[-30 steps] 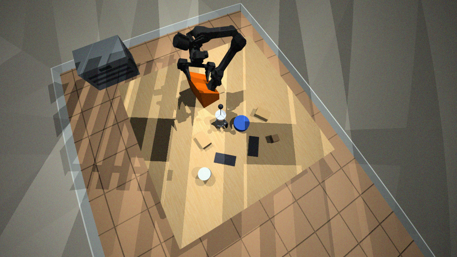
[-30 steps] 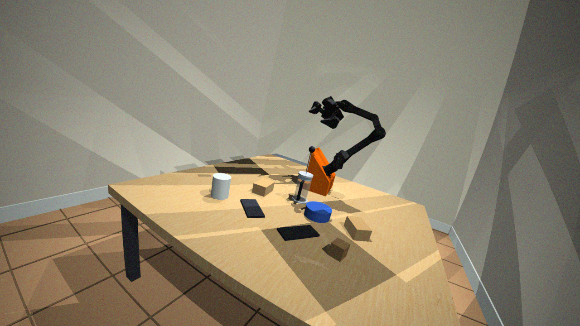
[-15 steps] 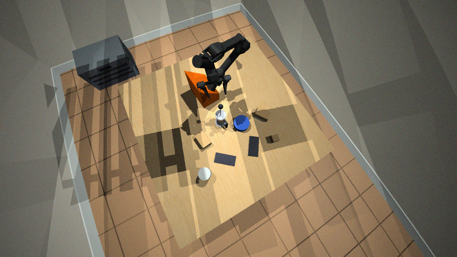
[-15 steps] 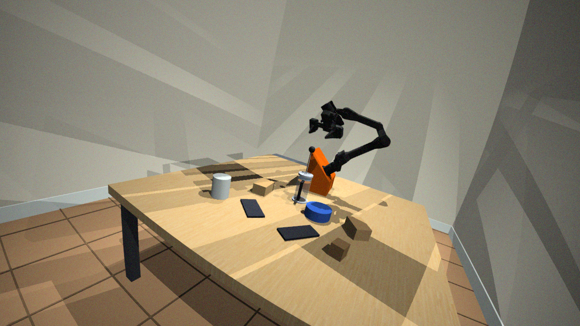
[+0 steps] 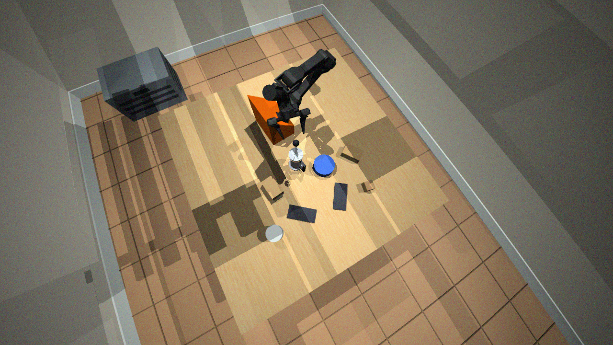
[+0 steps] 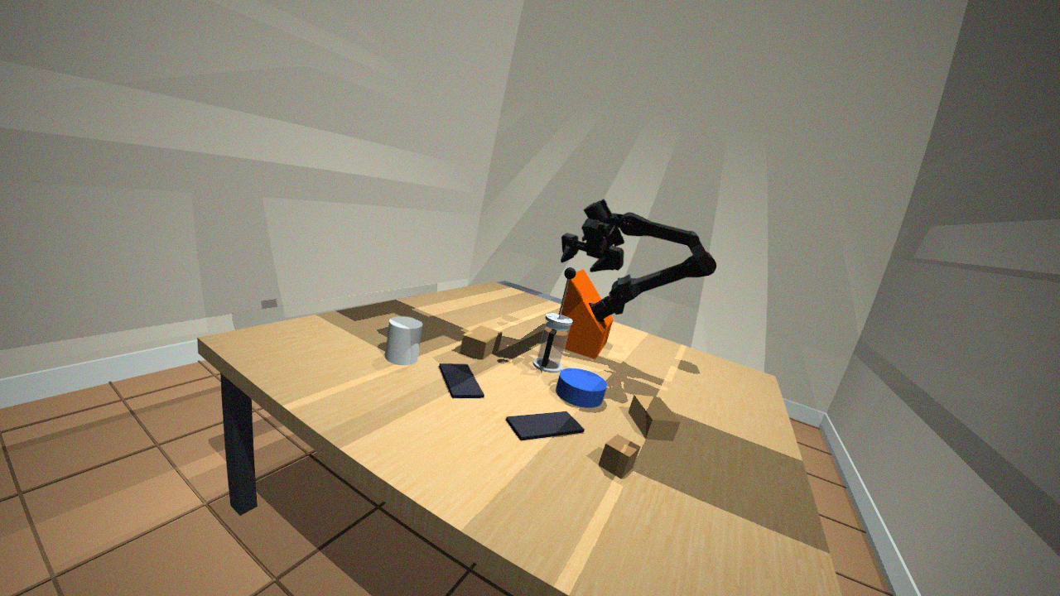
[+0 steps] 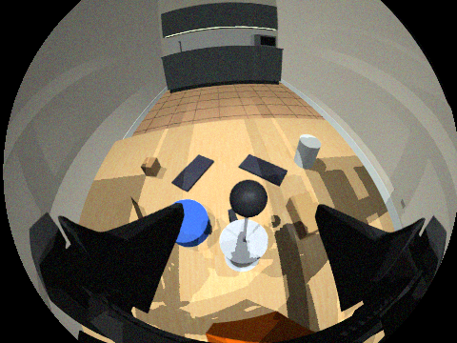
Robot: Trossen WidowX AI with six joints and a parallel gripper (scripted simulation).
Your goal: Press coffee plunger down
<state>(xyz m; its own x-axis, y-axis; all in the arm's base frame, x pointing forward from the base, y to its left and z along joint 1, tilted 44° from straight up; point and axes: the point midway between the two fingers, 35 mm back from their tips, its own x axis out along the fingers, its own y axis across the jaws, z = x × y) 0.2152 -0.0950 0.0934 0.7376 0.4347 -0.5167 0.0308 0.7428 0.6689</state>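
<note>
The coffee press lies 4 cm ahead of my gripper tip, 1 cm to the left of it and 16 cm below it. From my gripper tip the other things lie so: blue round dish: 10 cm ahead, 14 cm to the left, 27 cm below.
</note>
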